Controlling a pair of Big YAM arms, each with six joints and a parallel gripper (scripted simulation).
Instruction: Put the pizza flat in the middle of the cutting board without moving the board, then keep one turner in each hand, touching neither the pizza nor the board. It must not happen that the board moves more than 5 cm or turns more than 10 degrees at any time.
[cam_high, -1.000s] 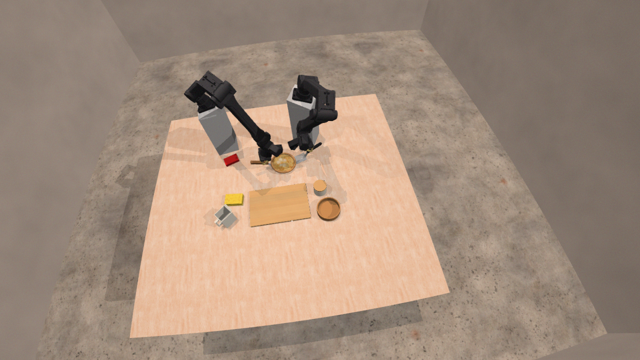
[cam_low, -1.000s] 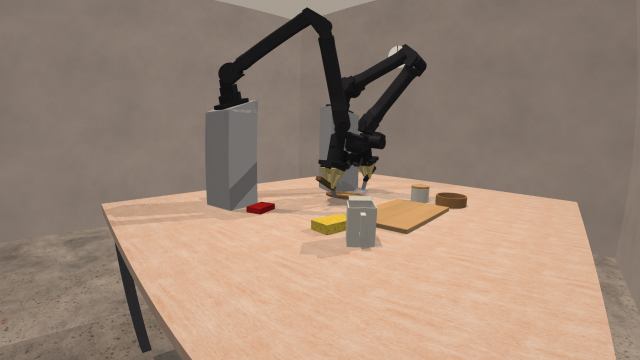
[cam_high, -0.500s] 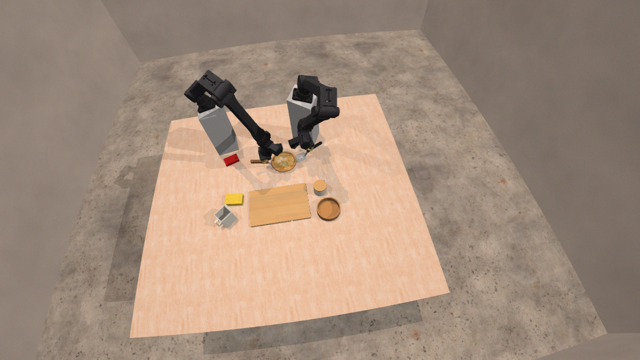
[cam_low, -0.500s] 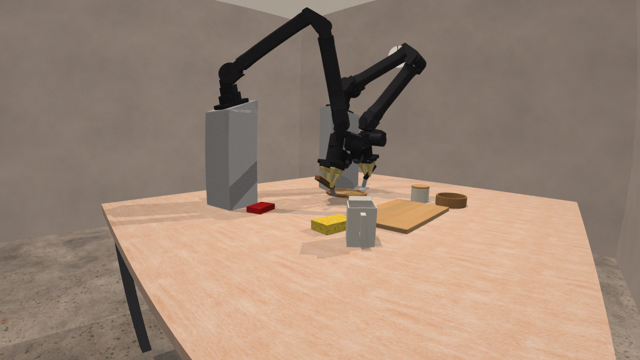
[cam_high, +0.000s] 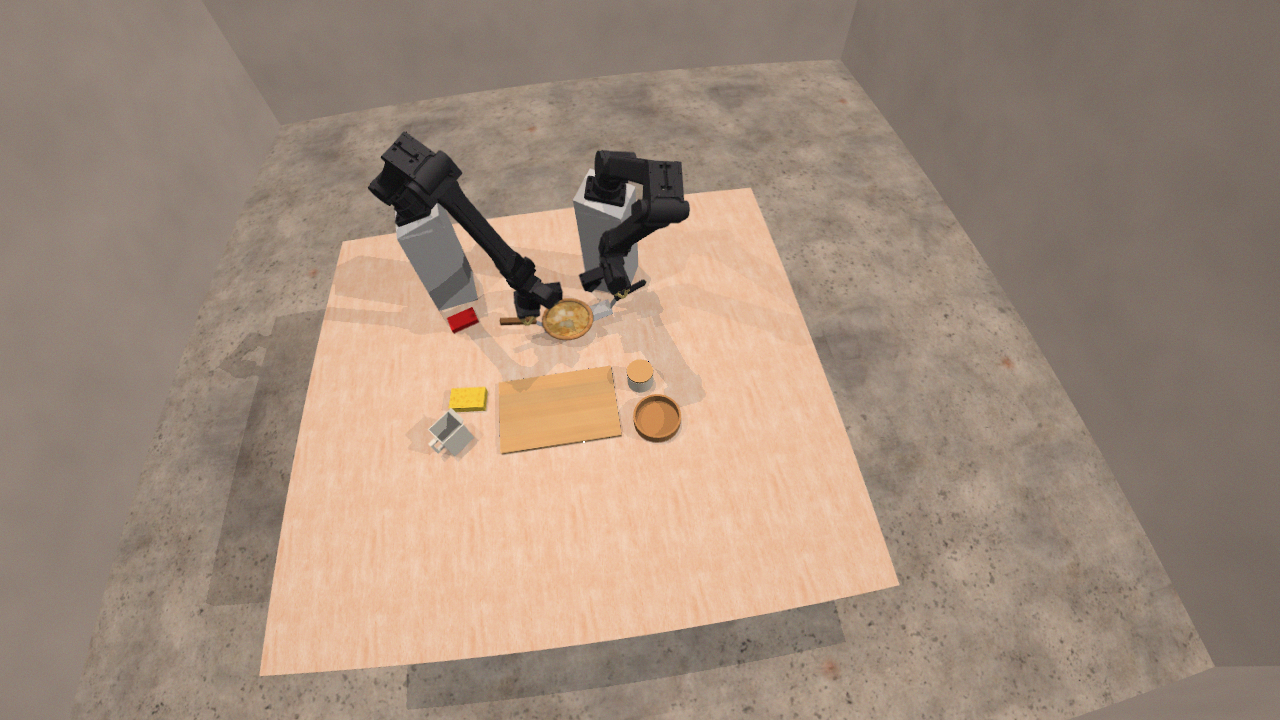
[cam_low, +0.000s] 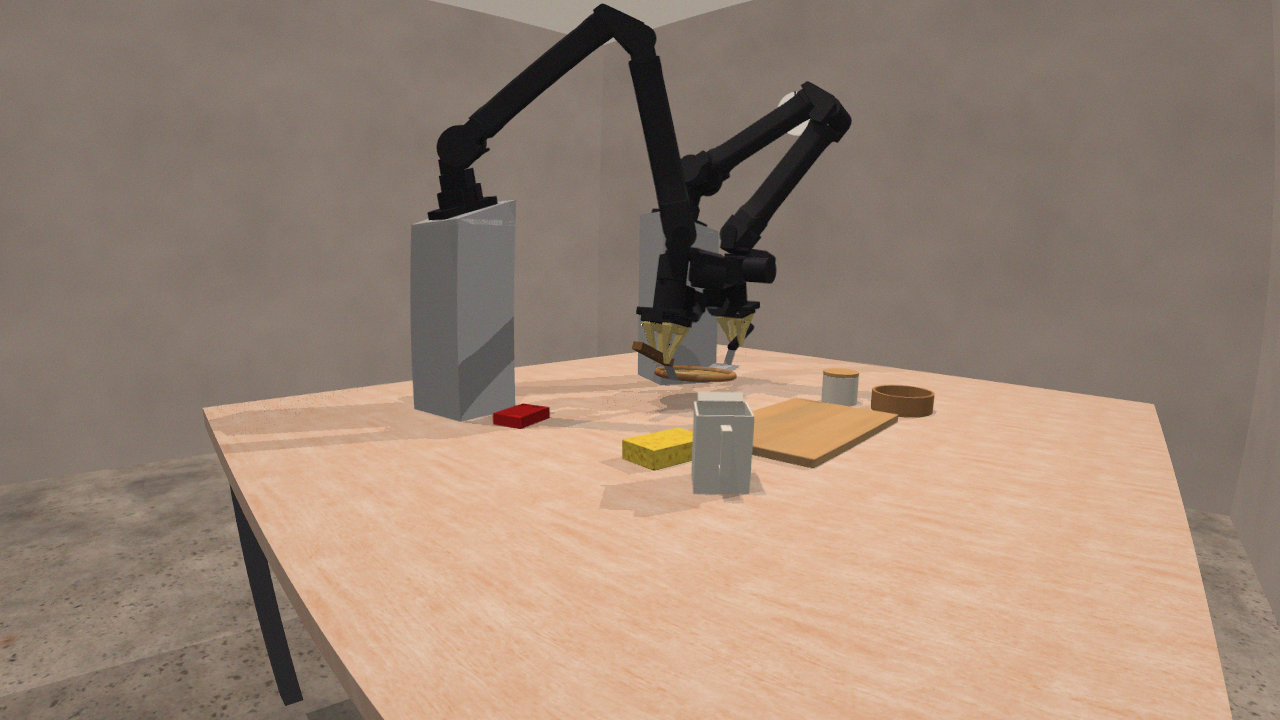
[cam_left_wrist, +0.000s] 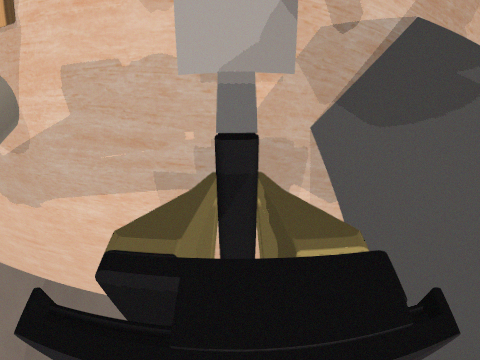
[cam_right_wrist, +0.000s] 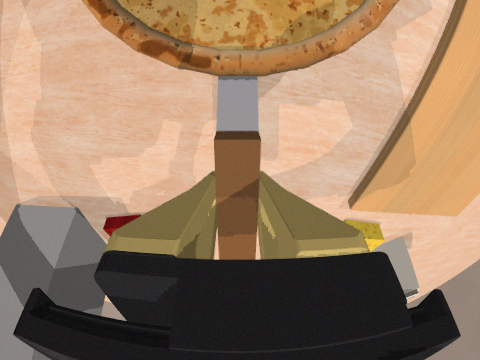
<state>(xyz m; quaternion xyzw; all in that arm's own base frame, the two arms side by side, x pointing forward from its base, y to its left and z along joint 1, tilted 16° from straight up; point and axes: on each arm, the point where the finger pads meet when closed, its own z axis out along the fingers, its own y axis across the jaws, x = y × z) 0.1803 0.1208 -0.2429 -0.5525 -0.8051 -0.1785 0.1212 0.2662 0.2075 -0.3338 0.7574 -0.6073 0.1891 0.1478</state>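
The pizza is 120 mm to the left of my right hand, 50 mm below it and 30 mm behind it. Round my right hand: black-handled turner (300 mm to the left, 70 mm behind, 10 mm below); then brown-handled turner (30 mm to the left, 20 mm below, 10 mm behind); then cutting board (270 mm ahead, 90 mm to the left, 90 mm below).
The lidded canister is 27 cm ahead of my left hand, 3 cm to the left of it and 7 cm below it. From my left hand the other things lie so: pizza (5 cm ahead, 19 cm to the right, 5 cm below); then black-handled turner (1 cm to the right, 1 cm below); then brown-handled turner (7 cm ahead, 28 cm to the right, 2 cm below).
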